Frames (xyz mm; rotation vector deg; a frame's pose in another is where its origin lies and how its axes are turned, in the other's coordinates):
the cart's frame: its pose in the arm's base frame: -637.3 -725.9 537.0 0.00 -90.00 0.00
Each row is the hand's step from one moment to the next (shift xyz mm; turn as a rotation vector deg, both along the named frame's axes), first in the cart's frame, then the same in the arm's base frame.
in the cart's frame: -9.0 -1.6 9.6 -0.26 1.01 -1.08
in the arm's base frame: -9.6 -1.6 -9.0 1.08 1.01 -0.26
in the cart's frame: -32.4 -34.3 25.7 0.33 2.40 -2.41
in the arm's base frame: -25.7 -34.3 -32.4 2.41 2.40 0.33
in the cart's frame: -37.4 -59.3 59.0 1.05 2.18 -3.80
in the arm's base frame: -59.0 -59.3 -37.4 3.80 2.18 1.05
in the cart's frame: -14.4 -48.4 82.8 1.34 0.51 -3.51
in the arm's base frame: -82.8 -48.4 -14.4 3.51 0.51 1.34
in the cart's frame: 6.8 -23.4 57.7 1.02 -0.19 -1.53
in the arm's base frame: -57.7 -23.4 6.8 1.53 -0.19 1.02
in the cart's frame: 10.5 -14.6 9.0 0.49 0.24 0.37
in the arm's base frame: -9.0 -14.6 10.5 -0.37 0.24 0.49
